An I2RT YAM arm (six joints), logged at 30 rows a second.
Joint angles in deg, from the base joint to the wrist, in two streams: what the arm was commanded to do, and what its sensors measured. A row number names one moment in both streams.
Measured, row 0:
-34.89, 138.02, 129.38, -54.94, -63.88, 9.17
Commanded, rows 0 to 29:
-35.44, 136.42, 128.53, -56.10, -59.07, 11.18
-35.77, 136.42, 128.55, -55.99, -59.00, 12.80
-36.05, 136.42, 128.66, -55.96, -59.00, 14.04
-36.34, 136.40, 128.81, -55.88, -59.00, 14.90
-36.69, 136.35, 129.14, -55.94, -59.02, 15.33
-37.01, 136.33, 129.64, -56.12, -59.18, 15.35
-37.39, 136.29, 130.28, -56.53, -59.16, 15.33
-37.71, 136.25, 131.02, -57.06, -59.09, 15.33
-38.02, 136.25, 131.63, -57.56, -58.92, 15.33
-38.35, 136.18, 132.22, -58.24, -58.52, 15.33
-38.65, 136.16, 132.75, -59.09, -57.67, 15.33
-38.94, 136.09, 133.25, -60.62, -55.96, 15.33
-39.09, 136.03, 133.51, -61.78, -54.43, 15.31
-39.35, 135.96, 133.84, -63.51, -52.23, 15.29
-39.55, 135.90, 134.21, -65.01, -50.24, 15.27
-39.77, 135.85, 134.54, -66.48, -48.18, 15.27
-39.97, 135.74, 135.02, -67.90, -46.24, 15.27
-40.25, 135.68, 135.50, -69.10, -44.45, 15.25
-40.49, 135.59, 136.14, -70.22, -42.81, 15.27
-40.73, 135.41, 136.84, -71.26, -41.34, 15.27
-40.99, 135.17, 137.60, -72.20, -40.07, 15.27
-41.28, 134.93, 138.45, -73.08, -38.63, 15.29
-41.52, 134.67, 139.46, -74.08, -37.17, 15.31
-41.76, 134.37, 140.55, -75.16, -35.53, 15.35
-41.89, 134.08, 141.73, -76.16, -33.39, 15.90
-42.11, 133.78, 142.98, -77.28, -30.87, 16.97
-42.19, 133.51, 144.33, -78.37, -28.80, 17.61
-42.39, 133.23, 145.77, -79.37, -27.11, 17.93
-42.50, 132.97, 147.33, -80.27, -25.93, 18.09
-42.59, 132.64, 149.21, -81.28, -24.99, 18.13
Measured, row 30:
-42.04, 137.38, 143.81, -80.09, -32.36, 16.75
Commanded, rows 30 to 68:
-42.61, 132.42, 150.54, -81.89, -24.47, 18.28
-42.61, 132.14, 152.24, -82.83, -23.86, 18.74
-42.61, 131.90, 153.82, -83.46, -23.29, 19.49
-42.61, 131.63, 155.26, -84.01, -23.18, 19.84
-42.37, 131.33, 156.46, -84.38, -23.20, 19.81
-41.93, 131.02, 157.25, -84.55, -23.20, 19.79
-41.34, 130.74, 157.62, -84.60, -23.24, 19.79
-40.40, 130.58, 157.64, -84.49, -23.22, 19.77
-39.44, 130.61, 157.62, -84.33, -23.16, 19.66
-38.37, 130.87, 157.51, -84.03, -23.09, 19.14
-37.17, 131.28, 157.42, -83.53, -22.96, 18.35
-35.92, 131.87, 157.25, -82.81, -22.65, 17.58
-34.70, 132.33, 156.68, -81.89, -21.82, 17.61
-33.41, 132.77, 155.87, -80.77, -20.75, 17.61
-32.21, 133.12, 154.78, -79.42, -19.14, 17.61
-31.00, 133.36, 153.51, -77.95, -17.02, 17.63
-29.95, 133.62, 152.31, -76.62, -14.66, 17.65
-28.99, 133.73, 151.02, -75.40, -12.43, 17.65
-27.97, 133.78, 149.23, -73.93, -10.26, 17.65
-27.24, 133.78, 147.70, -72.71, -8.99, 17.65
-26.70, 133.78, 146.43, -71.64, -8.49, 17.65
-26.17, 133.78, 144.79, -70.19, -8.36, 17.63
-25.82, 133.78, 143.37, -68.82, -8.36, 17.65
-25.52, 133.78, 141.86, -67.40, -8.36, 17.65
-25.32, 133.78, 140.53, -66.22, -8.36, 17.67
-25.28, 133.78, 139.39, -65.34, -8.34, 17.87
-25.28, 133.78, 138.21, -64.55, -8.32, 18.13
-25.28, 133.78, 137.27, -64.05, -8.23, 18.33
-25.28, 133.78, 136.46, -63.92, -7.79, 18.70
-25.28, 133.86, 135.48, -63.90, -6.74, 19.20
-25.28, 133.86, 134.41, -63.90, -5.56, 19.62
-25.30, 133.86, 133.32, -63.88, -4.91, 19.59
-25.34, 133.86, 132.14, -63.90, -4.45, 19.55
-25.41, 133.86, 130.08, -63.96, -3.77, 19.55
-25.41, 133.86, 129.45, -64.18, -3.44, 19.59
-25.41, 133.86, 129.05, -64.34, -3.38, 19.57
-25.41, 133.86, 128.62, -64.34, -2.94, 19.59
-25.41, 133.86, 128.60, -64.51, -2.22, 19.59
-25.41, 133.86, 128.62, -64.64, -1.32, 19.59
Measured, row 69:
-25.12, 133.69, 129.12, -64.55, -4.89, 19.42
